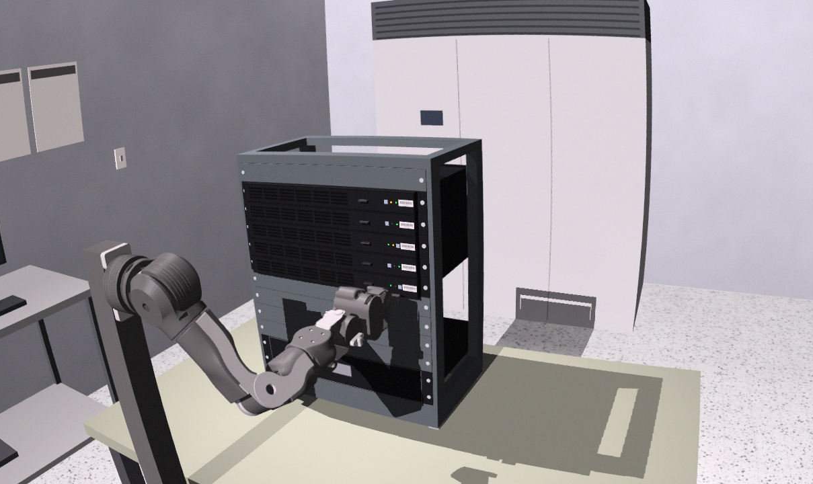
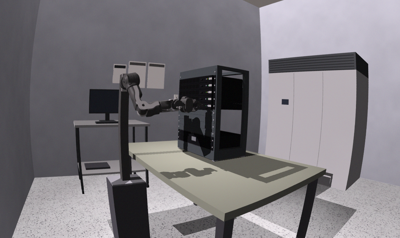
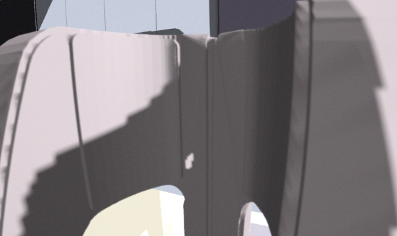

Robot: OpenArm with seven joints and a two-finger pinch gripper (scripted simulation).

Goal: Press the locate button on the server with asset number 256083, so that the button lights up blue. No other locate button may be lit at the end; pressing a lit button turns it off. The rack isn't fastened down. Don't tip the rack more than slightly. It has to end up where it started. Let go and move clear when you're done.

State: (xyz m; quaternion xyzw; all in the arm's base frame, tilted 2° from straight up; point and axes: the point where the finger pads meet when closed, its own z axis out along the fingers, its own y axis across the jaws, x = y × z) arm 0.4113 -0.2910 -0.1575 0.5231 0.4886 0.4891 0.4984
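Now: the pale square button 6 cm ahead of my hand.
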